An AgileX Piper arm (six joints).
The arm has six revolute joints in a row. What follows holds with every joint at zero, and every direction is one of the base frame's. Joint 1 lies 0.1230 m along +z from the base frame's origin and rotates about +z. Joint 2 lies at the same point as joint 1 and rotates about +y. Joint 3 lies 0.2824 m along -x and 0.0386 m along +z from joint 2 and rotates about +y. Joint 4 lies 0.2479 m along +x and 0.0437 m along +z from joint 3 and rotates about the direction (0.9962, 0, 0.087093). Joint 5 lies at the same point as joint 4 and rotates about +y. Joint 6 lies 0.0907 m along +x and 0.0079 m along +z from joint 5 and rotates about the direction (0.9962, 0, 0.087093). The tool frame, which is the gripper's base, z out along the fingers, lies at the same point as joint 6; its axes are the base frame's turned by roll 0.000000, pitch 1.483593 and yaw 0.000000 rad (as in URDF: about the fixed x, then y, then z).
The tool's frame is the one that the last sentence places.
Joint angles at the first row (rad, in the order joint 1, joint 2, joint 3, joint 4, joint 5, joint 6):
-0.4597 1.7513 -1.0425 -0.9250 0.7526 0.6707
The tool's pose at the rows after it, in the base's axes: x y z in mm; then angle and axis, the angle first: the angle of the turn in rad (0 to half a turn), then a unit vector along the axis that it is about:
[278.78 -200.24 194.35 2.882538 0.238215 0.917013 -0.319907]
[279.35 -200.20 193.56 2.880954 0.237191 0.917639 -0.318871]
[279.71 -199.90 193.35 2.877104 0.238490 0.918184 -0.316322]
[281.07 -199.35 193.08 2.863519 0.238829 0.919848 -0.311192]
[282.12 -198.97 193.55 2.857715 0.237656 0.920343 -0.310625]
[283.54 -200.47 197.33 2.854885 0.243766 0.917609 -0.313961]
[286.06 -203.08 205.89 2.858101 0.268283 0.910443 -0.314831]
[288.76 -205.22 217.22 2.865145 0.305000 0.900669 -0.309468]
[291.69 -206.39 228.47 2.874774 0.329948 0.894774 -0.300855]
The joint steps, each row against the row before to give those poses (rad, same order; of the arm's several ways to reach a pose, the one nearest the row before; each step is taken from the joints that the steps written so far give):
-0.0233 0.0054 0.0000 0.0069 -0.0298 0.0000
0.0002 0.0024 0.0000 0.0000 -0.0042 0.0000
0.0000 0.0000 0.0000 0.0053 -0.0046 0.0000
0.0000 -0.0001 0.0000 0.0072 -0.0157 0.0000
0.0018 0.0001 -0.0019 0.0000 -0.0040 0.0000
-0.0001 -0.0001 -0.0154 0.0026 0.0140 0.0025
0.0000 0.0007 -0.0398 0.0323 0.0454 0.0020
0.0001 0.0000 -0.0535 0.0563 0.0638 0.0019
-0.0001 0.0001 -0.0537 0.0582 0.0583 -0.0199

